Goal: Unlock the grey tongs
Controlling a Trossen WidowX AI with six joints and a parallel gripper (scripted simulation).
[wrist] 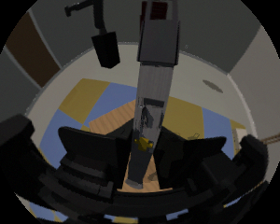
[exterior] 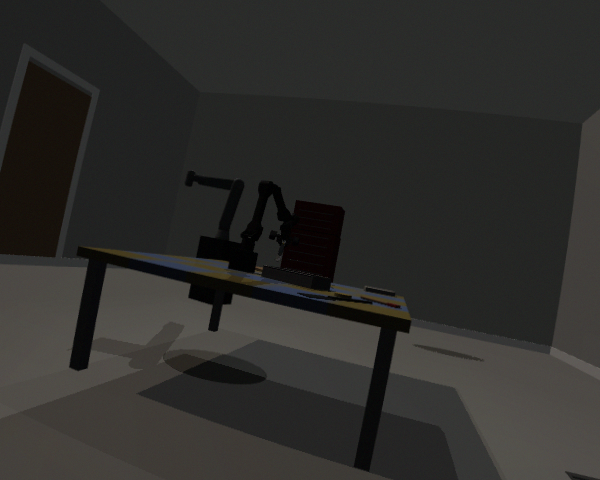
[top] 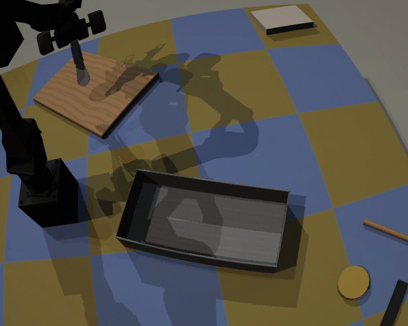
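The wooden board is 10 mm ahead of my gripper tip, 50 mm to the right of it and 160 mm below it. Also, from my gripper tip: black bar 690 mm ahead, 790 mm to the right, 170 mm below; then white flat block 600 mm ahead, 230 mm to the left, 160 mm below; then roasting tin 360 mm ahead, 470 mm to the right, 140 mm below.
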